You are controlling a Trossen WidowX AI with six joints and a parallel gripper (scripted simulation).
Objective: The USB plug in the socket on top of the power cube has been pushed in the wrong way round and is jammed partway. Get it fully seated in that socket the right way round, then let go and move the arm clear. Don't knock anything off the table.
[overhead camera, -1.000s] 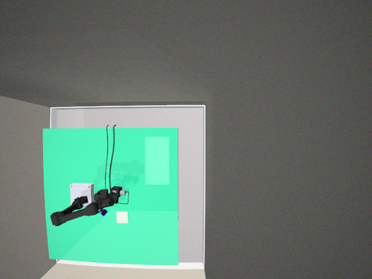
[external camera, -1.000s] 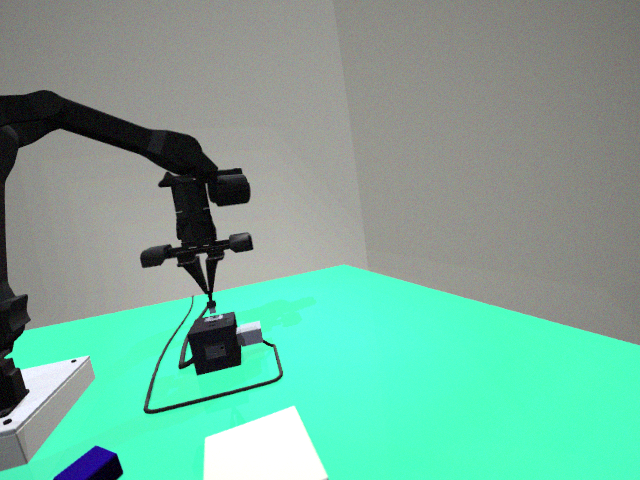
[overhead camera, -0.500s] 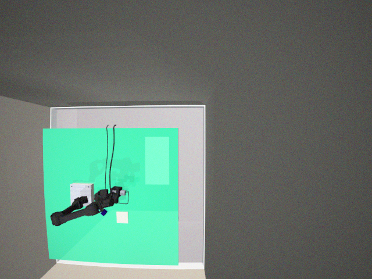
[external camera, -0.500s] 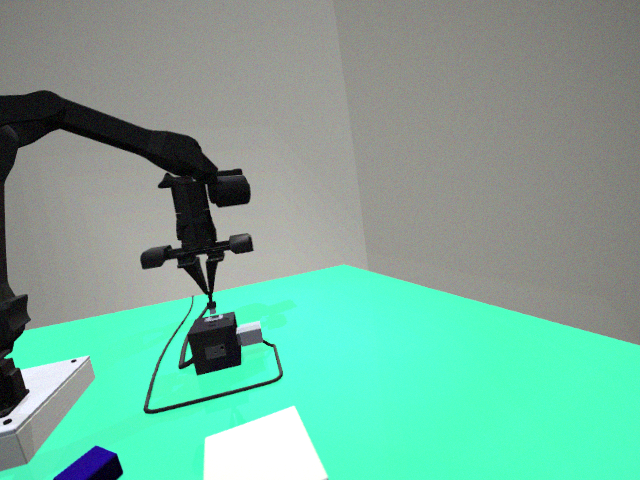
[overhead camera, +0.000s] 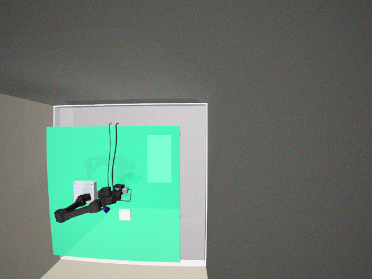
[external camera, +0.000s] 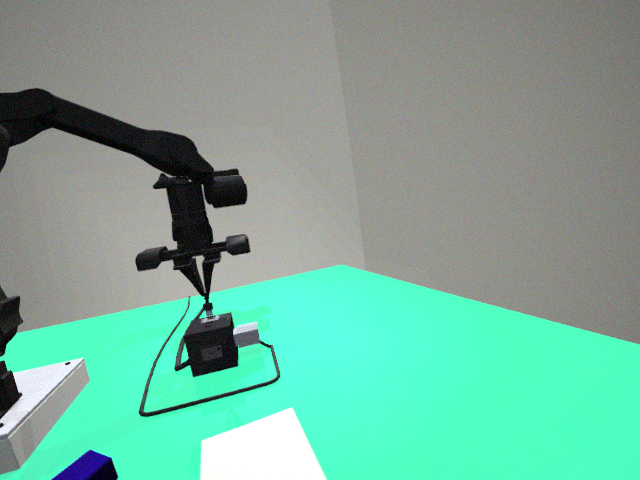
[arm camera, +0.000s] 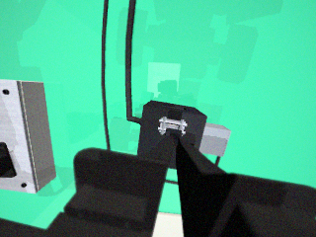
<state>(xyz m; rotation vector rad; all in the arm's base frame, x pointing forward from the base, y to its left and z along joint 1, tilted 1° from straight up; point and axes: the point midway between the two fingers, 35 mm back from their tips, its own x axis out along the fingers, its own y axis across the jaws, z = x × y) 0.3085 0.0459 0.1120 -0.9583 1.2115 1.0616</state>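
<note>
My gripper tip is now 20 mm above the black USB plug. The rest, counted from my gripper tip: dark blue block (200 mm to the right, 170 mm behind, 110 mm below); silver-rimmed socket (50 mm below); cream pad (270 mm to the right, 120 mm below, 10 mm behind).
</note>
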